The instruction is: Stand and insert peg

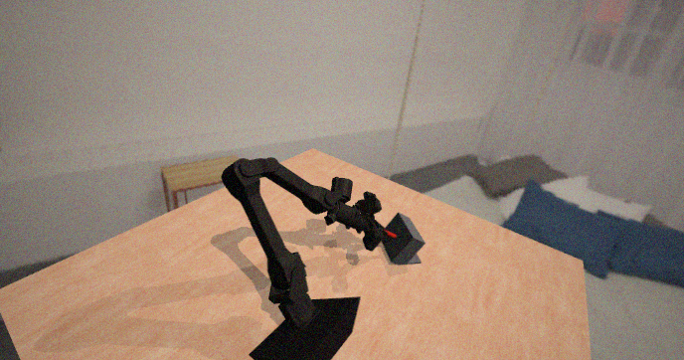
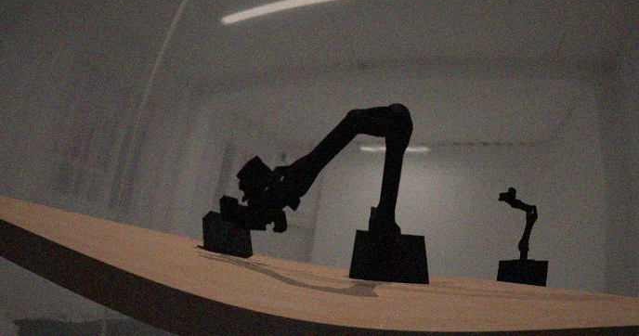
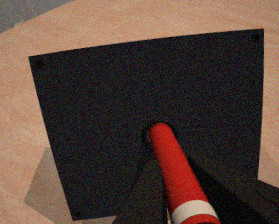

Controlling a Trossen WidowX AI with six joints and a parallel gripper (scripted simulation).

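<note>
My gripper tip is 40 mm short of the sloped panel, 40 mm to the left of it and 30 mm above it. Round my gripper tip: red peg 10 mm behind, 10 mm to the left, 10 mm above.
</note>
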